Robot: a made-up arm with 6 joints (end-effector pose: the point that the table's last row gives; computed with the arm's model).
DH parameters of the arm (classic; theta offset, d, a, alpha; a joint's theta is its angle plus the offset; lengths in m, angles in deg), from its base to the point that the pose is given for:
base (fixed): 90 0 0.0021 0
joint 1: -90 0.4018 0.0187 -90
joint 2: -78.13 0 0.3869 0
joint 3: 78.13 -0.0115 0.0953 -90
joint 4: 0 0.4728 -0.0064 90
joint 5: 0 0.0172 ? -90
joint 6: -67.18 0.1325 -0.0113 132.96
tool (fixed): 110.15 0.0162 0 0
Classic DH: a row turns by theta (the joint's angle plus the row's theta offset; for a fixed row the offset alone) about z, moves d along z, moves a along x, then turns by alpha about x.
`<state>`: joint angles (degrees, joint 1 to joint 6).
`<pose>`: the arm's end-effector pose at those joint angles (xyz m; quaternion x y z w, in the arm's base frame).
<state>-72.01 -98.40 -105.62 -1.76 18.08 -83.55</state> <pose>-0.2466 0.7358 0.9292 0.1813 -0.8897 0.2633 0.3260</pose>
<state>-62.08 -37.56 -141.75 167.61 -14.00 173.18</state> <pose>-0.1050 0.0550 1.3087 0.7330 -0.6179 0.2774 0.0635</pose>
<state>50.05 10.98 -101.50 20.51 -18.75 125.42</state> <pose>0.4841 0.5301 1.0081 0.0167 -0.5126 0.4672 0.7202</pose>
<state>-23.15 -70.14 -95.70 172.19 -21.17 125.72</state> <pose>-0.1449 -0.0063 1.1191 0.7748 -0.5928 0.0843 0.2028</pose>
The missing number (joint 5, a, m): 0.1169
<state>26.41 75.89 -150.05 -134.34 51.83 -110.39</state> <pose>0.9619 0.4448 0.3438 -0.4565 -0.3911 0.1307 0.7884</pose>
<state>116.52 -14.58 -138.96 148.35 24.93 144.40</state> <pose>-0.0411 0.2355 1.3859 -0.7723 -0.4514 -0.3686 0.2528</pose>
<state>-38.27 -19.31 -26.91 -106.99 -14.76 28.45</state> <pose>0.3793 -0.1705 0.4245 0.6340 -0.2062 -0.6500 0.3647</pose>
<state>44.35 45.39 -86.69 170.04 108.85 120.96</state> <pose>0.6548 0.6190 0.3709 0.9564 0.0280 0.2687 0.1109</pose>
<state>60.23 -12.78 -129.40 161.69 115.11 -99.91</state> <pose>0.0344 0.1405 1.3688 -0.0790 -0.8406 -0.5327 0.0585</pose>
